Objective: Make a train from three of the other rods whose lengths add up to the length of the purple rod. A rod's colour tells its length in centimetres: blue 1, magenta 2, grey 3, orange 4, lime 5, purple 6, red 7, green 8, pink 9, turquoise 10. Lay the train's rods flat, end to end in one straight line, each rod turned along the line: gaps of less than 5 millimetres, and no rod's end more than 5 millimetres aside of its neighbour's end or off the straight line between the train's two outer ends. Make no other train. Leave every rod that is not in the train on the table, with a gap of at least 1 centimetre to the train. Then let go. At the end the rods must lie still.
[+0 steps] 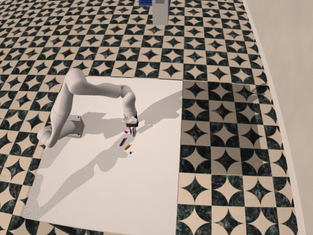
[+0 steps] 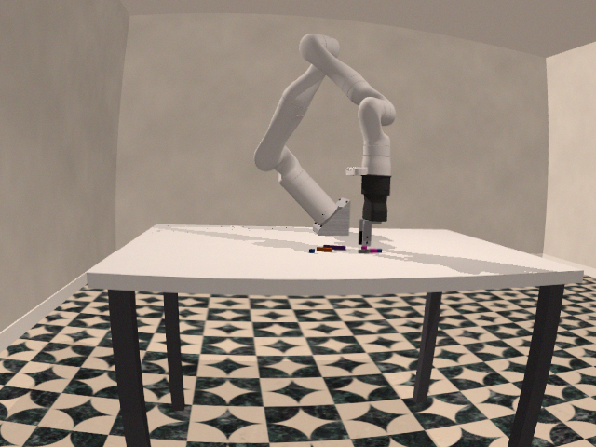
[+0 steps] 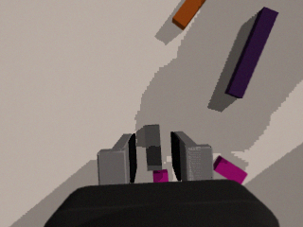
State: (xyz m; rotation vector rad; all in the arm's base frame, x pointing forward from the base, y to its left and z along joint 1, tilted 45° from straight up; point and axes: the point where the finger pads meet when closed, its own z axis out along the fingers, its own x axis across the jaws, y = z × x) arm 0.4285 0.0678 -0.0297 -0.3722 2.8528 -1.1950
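The grey rod is 3 cm below my hand. Round my hand: purple rod (7 cm to the right, 5 cm behind, 3 cm below); then orange rod (10 cm to the right, 3 cm below, 1 cm behind).
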